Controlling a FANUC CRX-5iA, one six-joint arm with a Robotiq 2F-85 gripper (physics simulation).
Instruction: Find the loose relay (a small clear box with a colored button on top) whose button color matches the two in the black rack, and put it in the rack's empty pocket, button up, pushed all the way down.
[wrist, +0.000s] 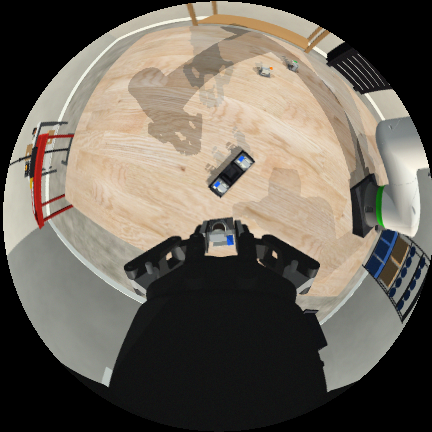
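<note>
The black rack (231, 172) lies slantwise on the wooden table near the middle of the wrist view. A relay with a blue button sits in each of its two end pockets; the middle pocket is dark and empty. My gripper (221, 227) is shut on a clear relay with a blue button, seen at the lower middle of the view. The fingers partly hide this relay. It is held apart from the rack, which lies further up in the view.
Two loose relays, one with an orange button (265, 70) and one with a green button (292, 65), stand at the upper right of the table (120, 115). A red-framed cart (38, 180) is at the left, a white robot arm (400, 155) at the right.
</note>
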